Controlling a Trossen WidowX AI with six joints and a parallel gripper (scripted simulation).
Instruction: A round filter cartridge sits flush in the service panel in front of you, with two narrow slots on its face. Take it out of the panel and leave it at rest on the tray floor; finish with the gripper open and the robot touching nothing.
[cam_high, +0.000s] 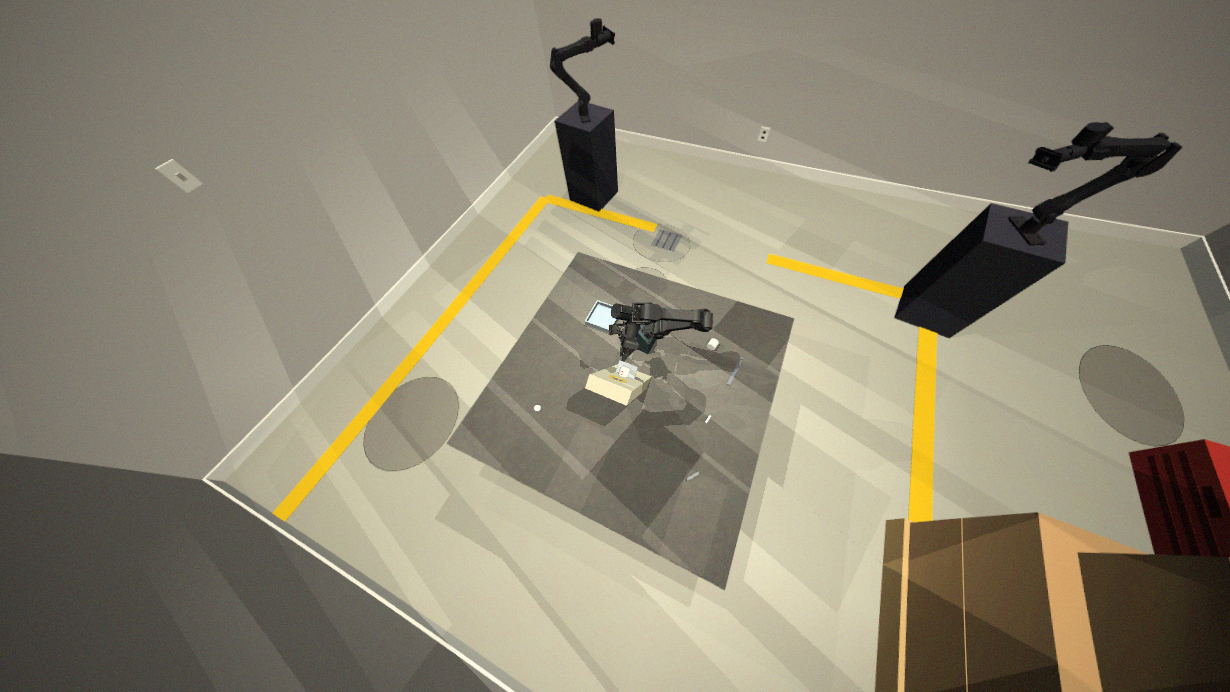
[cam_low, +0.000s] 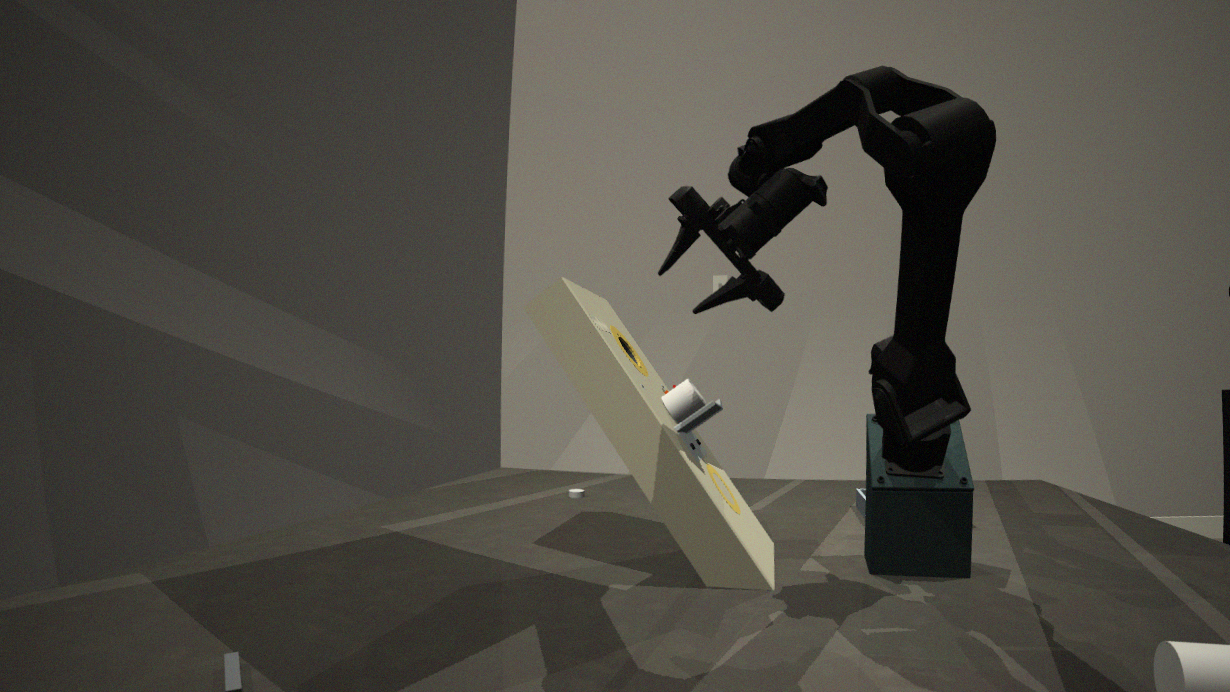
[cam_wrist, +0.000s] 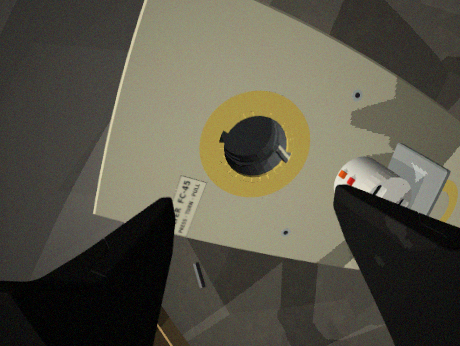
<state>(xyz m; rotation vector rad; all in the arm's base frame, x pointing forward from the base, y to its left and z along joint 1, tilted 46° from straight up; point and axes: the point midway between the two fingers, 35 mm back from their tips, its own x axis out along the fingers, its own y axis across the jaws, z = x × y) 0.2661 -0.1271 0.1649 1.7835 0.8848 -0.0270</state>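
My gripper tip is 130 mm above the round filter cartridge and 10 mm past it. The rest, counted from my gripper tip: cream service panel (160 mm below, 30 mm ahead, 10 mm to the left); then tray (320 mm to the right, 320 mm below, 310 mm behind).
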